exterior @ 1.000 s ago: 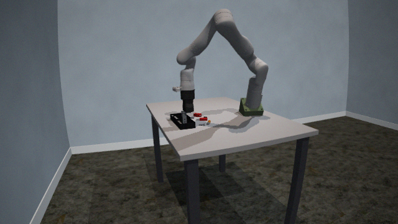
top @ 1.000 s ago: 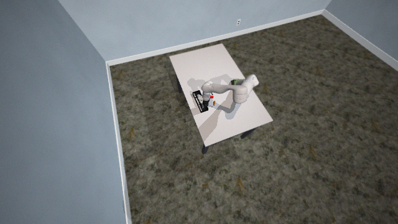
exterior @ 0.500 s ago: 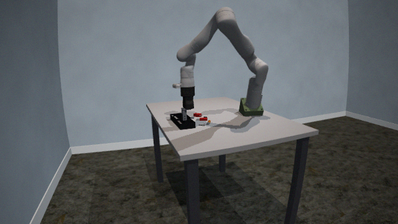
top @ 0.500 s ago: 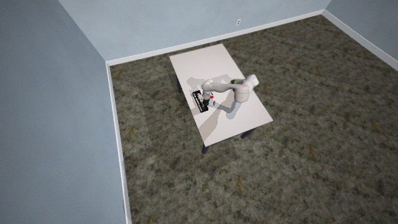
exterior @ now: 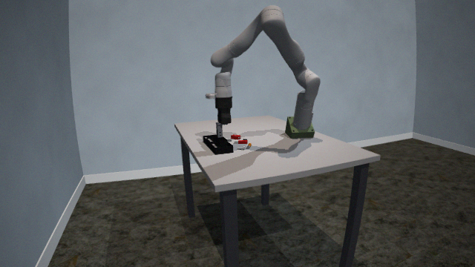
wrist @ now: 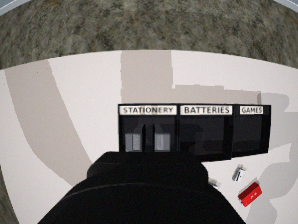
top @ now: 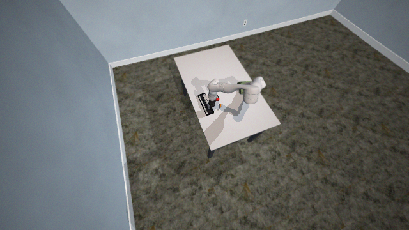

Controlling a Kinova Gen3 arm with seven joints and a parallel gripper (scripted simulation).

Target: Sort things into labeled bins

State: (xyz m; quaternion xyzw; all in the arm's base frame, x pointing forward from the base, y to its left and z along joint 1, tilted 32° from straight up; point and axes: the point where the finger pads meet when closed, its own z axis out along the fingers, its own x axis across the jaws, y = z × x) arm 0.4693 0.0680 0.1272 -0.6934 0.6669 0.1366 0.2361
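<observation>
The orange battery lies 140 mm behind my hand, 20 mm to the right of it and 80 mm below it. Also, from my hand: grey screw 100 mm behind, 10 mm to the left, 80 mm below; grey-white piece 90 mm behind, 170 mm to the right, 80 mm below; black screw 160 mm behind, 140 mm to the right, 80 mm below.
</observation>
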